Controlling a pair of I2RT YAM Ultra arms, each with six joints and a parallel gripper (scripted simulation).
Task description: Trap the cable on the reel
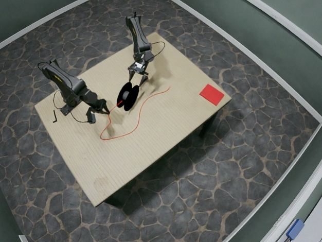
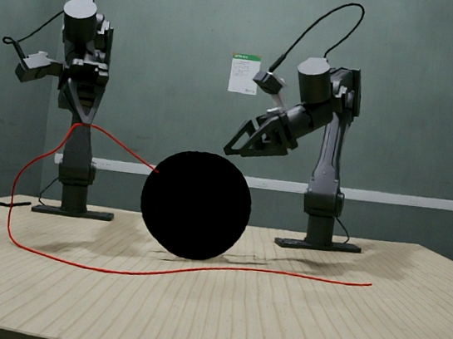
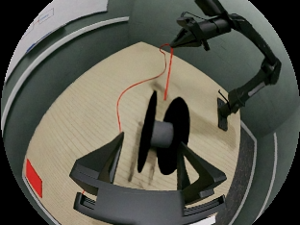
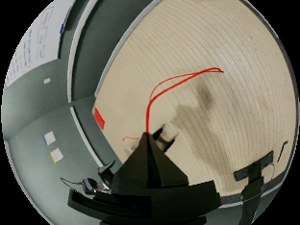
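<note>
Right now the black reel is 190 mm to the left of my right hand, 120 mm below it and 90 mm behind it. Round my right hand: flat red square 700 mm to the left, 210 mm below, 200 mm ahead; then small black hex key 330 mm behind, 320 mm to the right, 210 mm below.
The black reel is 6 cm to the right of my left hand and 10 cm below it. Round my left hand: flat red square (29 cm ahead, 46 cm to the left, 19 cm below); then small black hex key (24 cm behind, 56 cm to the right, 19 cm below).
</note>
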